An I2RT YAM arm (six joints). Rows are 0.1 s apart.
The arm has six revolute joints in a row. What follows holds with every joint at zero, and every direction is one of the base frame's. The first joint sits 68 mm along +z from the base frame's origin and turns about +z. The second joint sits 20 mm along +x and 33.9 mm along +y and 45.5 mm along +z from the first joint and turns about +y. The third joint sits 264 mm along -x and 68.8 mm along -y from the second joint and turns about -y. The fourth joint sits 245 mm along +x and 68.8 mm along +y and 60 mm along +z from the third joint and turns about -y. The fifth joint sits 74 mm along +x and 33.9 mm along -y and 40.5 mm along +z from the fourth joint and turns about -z. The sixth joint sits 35.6 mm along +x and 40.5 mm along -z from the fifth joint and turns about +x. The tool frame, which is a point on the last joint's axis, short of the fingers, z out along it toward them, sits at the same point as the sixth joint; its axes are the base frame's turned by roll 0, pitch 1.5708 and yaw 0 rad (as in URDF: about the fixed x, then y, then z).
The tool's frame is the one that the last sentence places.
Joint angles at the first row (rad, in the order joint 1, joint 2, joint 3, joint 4, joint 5, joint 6):
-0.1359, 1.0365, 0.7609, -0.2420, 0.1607, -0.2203
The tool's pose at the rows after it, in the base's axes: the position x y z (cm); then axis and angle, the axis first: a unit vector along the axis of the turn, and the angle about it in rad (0 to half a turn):
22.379, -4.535, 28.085, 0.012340, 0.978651, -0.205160, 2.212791
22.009, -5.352, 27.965, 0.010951, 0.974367, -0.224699, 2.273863
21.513, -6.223, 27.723, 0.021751, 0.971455, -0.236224, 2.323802
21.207, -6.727, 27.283, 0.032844, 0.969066, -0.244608, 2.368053
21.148, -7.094, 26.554, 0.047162, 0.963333, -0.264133, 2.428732
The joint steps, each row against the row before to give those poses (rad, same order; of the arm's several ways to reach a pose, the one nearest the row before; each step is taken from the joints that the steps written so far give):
-0.0337, -0.0049, 0.0298, -0.0898, 0.0351, -0.0310
-0.0359, 0.0034, 0.0115, -0.0495, 0.0160, -0.0418
-0.0412, -0.0011, 0.0019, -0.0381, 0.0091, -0.0189
-0.0224, 0.0038, -0.0047, -0.0250, 0.0192, -0.0040
-0.0077, 0.0173, -0.0083, -0.0167, 0.0577, 0.0022

